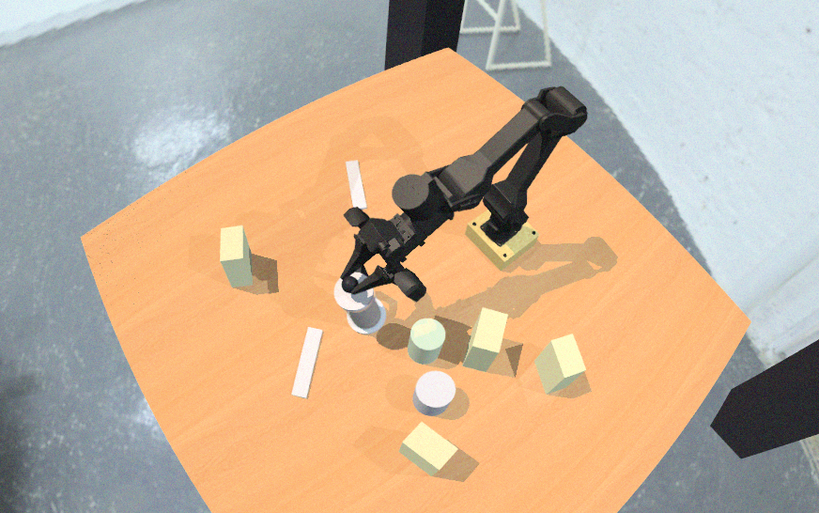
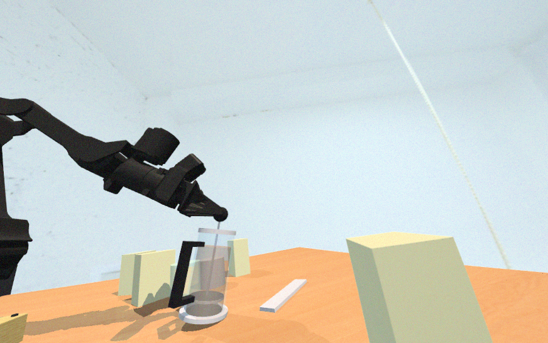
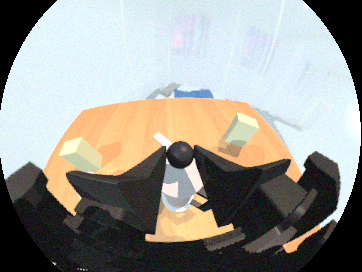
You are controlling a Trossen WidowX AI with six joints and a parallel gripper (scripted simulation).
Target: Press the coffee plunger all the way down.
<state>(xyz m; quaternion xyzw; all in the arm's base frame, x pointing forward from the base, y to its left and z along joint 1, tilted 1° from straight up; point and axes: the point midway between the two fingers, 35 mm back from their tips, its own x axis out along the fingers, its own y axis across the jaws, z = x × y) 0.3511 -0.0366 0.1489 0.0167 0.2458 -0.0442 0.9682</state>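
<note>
The glass coffee press lies 40 mm behind my gripper tip, 10 mm to the right of it and 80 mm below it.
</note>
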